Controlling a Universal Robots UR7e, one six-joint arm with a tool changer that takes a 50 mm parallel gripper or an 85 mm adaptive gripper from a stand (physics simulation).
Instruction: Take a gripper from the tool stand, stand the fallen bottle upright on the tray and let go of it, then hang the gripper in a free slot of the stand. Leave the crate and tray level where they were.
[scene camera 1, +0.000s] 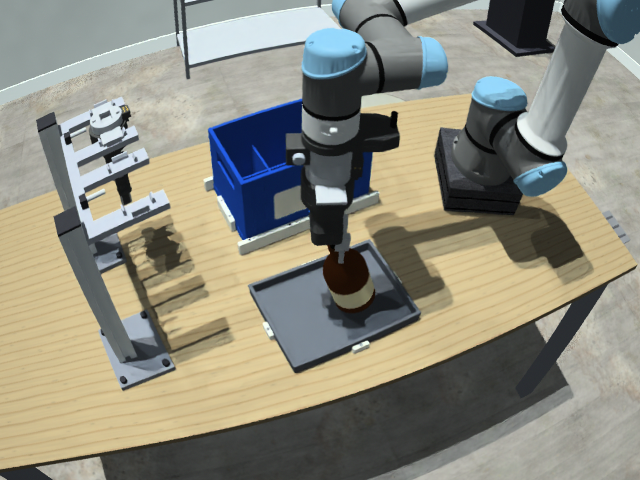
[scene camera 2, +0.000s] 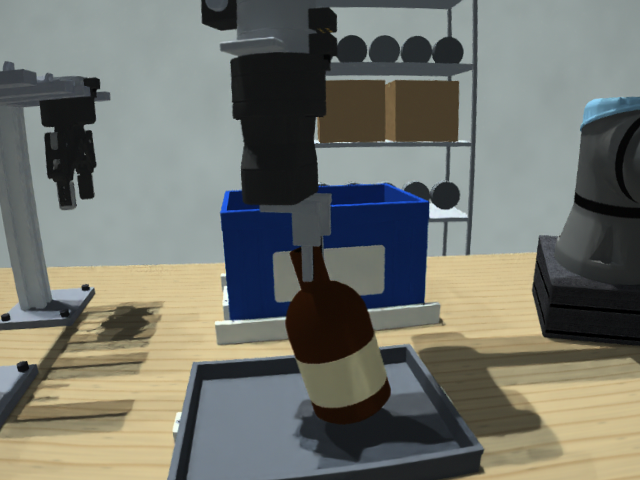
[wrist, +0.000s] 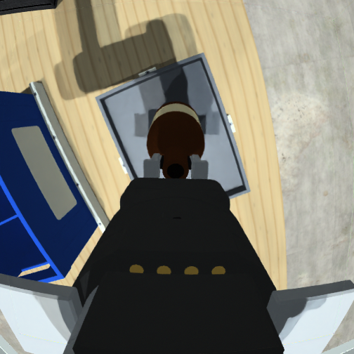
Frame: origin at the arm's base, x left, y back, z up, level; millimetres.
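Seen in the pictures: hand, its tool point: (scene camera 2: 277, 36); arm's base, origin of its link: (scene camera 1: 482, 159) (scene camera 2: 607, 260).
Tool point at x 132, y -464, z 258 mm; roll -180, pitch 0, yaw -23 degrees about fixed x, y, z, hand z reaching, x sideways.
Pixels of each thing's middle, then the offset from my tool point to it.
- brown bottle, middle of its body: (scene camera 2: 330, 330) (scene camera 1: 346, 272) dx +14, dy +36, dz -247 mm
- grey tray, middle of its body: (scene camera 2: 315, 413) (scene camera 1: 334, 303) dx +9, dy +21, dz -337 mm
- blue crate, middle of its body: (scene camera 2: 318, 252) (scene camera 1: 288, 164) dx -282, dy +67, dz -262 mm
A brown bottle (scene camera 1: 347, 276) (scene camera 2: 333, 330) (wrist: 176, 135) with a cream label leans over the right part of the grey tray (scene camera 1: 305, 330) (scene camera 2: 248, 413) (wrist: 220, 155). It is tilted, its neck up and to the left in scene camera 2, its base low over the tray; whether the base touches the tray I cannot tell. My gripper (scene camera 1: 341, 255) (scene camera 2: 308, 266) (wrist: 176, 167) is shut on the bottle's neck from above. The tool stand (scene camera 1: 95, 289) (scene camera 2: 25, 206) at the left holds the other gripper (scene camera 1: 123, 175) (scene camera 2: 69, 155), which hangs in a slot.
The blue crate (scene camera 1: 258, 206) (scene camera 2: 253, 258) (wrist: 65, 240) stands upright behind the tray, between white rails (scene camera 1: 273, 235) (scene camera 2: 258, 330) (wrist: 67, 155). Small white stops (scene camera 1: 360, 346) (wrist: 230, 123) sit at the tray's sides. The robot's base (scene camera 1: 478, 191) (scene camera 2: 589, 304) is at the right. A shelf unit (scene camera 2: 472, 155) stands behind the table.
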